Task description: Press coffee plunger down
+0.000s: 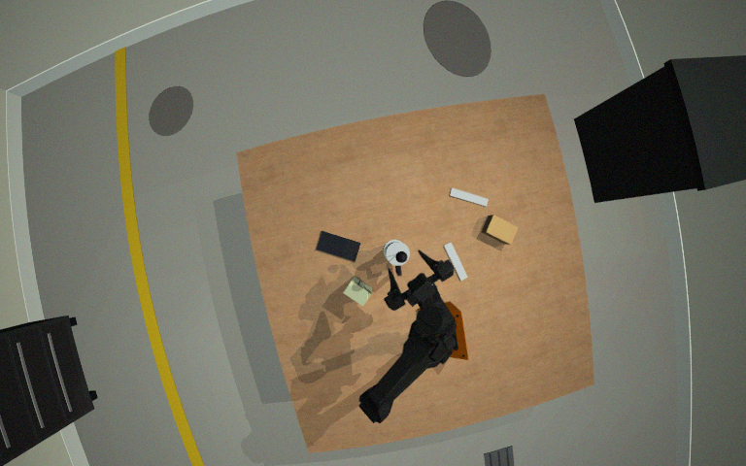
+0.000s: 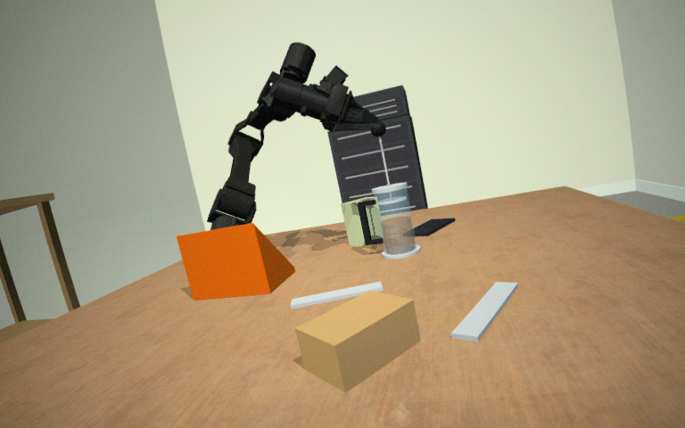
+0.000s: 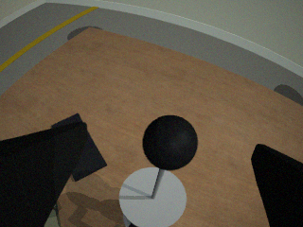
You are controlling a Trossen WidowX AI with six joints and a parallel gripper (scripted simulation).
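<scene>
The glass coffee press lies 14 cm below my gripper tip and 1 cm behind it. From my gripper tip the other things lie so: pale yellow block 22 cm below, 16 cm to the left, 10 cm behind.
</scene>
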